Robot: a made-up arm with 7 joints.
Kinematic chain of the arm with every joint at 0, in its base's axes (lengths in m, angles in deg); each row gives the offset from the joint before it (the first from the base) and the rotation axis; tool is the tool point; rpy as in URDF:
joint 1: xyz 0 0 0.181 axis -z
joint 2: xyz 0 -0.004 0.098 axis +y
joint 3: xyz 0 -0.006 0.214 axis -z
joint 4: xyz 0 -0.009 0.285 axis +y
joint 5: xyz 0 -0.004 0.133 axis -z
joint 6: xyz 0 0 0.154 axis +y
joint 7: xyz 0 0 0.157 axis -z
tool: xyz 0 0 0 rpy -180 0 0
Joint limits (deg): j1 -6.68..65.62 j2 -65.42..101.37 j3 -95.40..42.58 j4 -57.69..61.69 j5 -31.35..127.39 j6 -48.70..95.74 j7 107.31..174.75
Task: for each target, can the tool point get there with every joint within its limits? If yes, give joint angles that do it. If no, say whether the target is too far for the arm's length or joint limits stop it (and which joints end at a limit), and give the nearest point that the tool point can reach.
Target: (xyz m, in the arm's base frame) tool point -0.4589 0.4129 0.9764
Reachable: yes | joints 34.93 -43.50 -49.81 14.32 63.80 -16.97 147.21
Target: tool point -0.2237 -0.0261 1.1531
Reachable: yes | joints 44.74 -1.35 -54.75 -18.18 11.19 -29.81 151.96
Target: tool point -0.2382 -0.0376 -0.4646
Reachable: no: joint limits stop it (at a limit: joint 1, joint 2, joint 4) | nearest point 0.0792 -0.4501 -0.1626 | short by 0.602 m
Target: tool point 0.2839 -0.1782 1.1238
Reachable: yes | joints 10.82 30.52 -31.68 -35.82 -1.60 25.98 121.23
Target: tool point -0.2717 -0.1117 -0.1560
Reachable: no: joint limits stop it (at a limit: joint 1, joint 2, joint 4) | nearest point 0.0081 -0.4691 -0.0792 | short by 0.460 m
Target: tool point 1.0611 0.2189 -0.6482
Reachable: no: too far | nearest point 0.7364 0.1217 -0.1794 | short by 0.578 m
